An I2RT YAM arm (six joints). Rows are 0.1 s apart.
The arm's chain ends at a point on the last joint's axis. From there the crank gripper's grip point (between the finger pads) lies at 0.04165 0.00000 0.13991 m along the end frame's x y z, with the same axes.
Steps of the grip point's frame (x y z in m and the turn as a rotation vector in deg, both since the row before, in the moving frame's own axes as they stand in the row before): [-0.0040, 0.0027, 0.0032, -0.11, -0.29, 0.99]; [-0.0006, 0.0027, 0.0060, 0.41, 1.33, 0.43]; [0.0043, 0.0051, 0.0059, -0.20, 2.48, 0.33]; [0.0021, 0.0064, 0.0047, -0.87, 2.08, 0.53]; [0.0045, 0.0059, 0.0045, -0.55, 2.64, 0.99]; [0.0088, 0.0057, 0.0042, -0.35, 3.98, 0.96]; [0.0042, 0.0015, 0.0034, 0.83, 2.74, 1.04]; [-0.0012, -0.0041, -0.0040, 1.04, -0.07, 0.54]
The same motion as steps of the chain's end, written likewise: [-0.0033, 0.0017, 0.0030, -0.11, -0.29, 0.99]; [-0.0038, 0.0034, 0.0070, 0.41, 1.33, 0.43]; [-0.0017, 0.0044, 0.0078, -0.20, 2.48, 0.33]; [-0.0029, 0.0039, 0.0063, -0.87, 2.08, 0.53]; [-0.0019, 0.0038, 0.0066, -0.55, 2.64, 0.99]; [-0.0008, 0.0041, 0.0074, -0.35, 3.98, 0.96]; [-0.0025, 0.0027, 0.0056, 0.83, 2.74, 1.04]; [-0.0010, -0.0020, -0.0040, 1.04, -0.07, 0.54]
